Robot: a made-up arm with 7 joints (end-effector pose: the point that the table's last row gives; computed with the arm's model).
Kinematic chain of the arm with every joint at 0, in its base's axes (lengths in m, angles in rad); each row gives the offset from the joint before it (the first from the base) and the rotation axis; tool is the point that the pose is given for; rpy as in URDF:
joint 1: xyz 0 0 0.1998 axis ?
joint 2: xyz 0 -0.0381 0.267 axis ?
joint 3: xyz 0 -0.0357 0.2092 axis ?
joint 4: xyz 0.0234 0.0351 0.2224 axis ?
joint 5: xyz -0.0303 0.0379 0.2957 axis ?
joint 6: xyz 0 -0.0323 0.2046 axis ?
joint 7: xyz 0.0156 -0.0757 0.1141 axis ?
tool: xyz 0 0 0 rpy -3.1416 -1.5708 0
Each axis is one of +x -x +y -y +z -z.
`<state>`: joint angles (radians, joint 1 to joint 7).
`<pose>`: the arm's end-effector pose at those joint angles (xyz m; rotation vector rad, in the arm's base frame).
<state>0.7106 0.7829 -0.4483 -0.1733 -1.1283 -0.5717 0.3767</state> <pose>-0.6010 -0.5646 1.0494 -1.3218 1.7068 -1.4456</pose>
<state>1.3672 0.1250 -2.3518 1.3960 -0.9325 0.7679 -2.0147</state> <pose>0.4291 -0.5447 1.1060 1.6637 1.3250 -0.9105</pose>
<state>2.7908 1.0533 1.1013 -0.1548 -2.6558 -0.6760 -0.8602</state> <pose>0.9720 -0.1318 0.7654 -1.3359 -1.3739 -0.5245</pose>
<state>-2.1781 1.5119 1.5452 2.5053 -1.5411 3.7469 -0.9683</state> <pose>0.3534 -0.0103 0.4699 -0.7779 -2.7677 -0.9402</pose>
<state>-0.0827 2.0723 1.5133 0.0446 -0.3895 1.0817 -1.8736</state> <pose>-0.8868 -0.1091 -0.0297 -1.9329 -0.3510 1.1231</pose>
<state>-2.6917 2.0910 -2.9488 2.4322 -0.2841 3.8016 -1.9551</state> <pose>-0.0644 0.0612 0.1483 1.2175 2.2711 1.2454</pose>
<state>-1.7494 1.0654 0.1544 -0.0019 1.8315 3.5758 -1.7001</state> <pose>0.1926 0.6634 0.9228 -1.6099 -1.0586 2.1331</pose>
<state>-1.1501 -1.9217 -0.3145 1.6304 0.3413 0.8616 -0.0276</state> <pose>-0.1895 -0.3477 -0.2237 -1.7159 1.7431 1.3655</pose>
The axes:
joint 1: +z
joint 2: -y
joint 3: +z
joint 4: +y
joint 5: +z
joint 6: -y
joint 7: +x

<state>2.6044 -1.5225 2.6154 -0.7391 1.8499 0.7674 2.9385</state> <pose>-0.6767 0.7067 0.2645 -1.6765 -0.6345 -0.7204</pose>
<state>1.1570 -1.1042 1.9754 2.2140 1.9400 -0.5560 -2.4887</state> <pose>-0.3094 0.0059 0.7991 0.3351 0.5441 1.0163</pose>
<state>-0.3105 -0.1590 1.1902 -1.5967 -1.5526 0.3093 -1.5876</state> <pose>-0.4210 -0.4789 0.7883 1.7351 -0.8573 1.4759</pose>
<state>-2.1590 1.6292 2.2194 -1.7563 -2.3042 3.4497 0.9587</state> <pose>-0.2131 0.4353 0.5503 -1.5837 1.8934 0.6541</pose>
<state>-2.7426 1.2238 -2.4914 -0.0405 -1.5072 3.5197 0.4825</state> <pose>0.6558 0.3055 0.8619 0.8125 -1.1110 -1.9957</pose>
